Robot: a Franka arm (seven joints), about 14 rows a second.
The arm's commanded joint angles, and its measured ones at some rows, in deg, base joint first. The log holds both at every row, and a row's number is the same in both.
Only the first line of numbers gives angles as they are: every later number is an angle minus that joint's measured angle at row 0.
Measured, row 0:
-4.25, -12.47, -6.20, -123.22, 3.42, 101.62, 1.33
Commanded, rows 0 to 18:
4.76, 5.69, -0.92, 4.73, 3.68, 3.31, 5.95
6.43, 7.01, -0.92, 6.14, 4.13, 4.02, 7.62
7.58, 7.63, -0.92, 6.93, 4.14, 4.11, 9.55
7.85, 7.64, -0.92, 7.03, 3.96, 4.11, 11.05
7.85, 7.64, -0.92, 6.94, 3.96, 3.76, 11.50
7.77, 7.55, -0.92, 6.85, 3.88, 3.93, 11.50
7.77, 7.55, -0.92, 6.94, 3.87, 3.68, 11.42
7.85, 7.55, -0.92, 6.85, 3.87, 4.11, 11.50
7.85, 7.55, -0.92, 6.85, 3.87, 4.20, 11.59
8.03, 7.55, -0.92, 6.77, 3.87, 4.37, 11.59
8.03, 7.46, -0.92, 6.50, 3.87, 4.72, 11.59
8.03, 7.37, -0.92, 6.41, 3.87, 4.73, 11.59
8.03, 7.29, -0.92, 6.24, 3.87, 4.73, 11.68
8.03, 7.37, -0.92, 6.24, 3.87, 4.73, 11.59
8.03, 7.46, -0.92, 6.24, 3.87, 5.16, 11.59
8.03, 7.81, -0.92, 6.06, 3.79, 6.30, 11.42
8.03, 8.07, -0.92, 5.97, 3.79, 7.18, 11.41
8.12, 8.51, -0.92, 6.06, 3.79, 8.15, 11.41
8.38, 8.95, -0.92, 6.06, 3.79, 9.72, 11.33
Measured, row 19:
7.30, 8.01, -0.45, 5.90, 2.94, 7.08, 10.85
